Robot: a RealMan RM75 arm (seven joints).
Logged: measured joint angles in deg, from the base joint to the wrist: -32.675 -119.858 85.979 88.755 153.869 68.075 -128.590; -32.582 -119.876 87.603 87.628 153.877 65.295 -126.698; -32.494 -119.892 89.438 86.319 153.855 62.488 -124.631; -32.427 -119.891 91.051 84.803 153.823 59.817 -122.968; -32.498 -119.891 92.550 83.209 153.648 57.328 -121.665; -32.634 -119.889 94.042 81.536 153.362 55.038 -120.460; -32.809 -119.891 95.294 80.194 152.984 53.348 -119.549; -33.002 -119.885 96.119 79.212 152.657 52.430 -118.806; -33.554 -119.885 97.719 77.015 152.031 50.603 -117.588; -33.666 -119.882 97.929 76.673 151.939 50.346 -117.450; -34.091 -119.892 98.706 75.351 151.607 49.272 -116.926; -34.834 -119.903 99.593 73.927 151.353 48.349 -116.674; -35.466 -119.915 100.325 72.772 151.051 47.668 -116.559; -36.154 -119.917 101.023 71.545 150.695 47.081 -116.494; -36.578 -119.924 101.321 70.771 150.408 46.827 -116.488; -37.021 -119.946 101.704 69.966 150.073 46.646 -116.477; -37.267 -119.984 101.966 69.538 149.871 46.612 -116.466; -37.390 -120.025 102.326 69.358 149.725 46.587 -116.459
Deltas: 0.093 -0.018 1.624 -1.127 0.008 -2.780 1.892; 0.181 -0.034 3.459 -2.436 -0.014 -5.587 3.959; 0.248 -0.033 5.072 -3.952 -0.046 -8.258 5.622; 0.177 -0.033 6.571 -5.546 -0.221 -10.747 6.925; 0.041 -0.031 8.063 -7.219 -0.507 -13.037 8.130; -0.134 -0.033 9.315 -8.561 -0.885 -14.727 9.041; -0.327 -0.027 10.140 -9.543 -1.212 -15.645 9.784; -0.879 -0.027 11.740 -11.740 -1.838 -17.472 11.002; -0.991 -0.024 11.950 -12.082 -1.930 -17.729 11.140; -1.416 -0.034 12.727 -13.404 -2.262 -18.803 11.664; -2.159 -0.045 13.614 -14.828 -2.516 -19.726 11.916; -2.791 -0.057 14.346 -15.983 -2.818 -20.407 12.031; -3.479 -0.059 15.044 -17.210 -3.174 -20.994 12.096; -3.903 -0.066 15.342 -17.984 -3.461 -21.248 12.102; -4.346 -0.088 15.725 -18.789 -3.796 -21.429 12.113; -4.592 -0.126 15.987 -19.217 -3.998 -21.463 12.124; -4.715 -0.167 16.347 -19.397 -4.144 -21.488 12.131
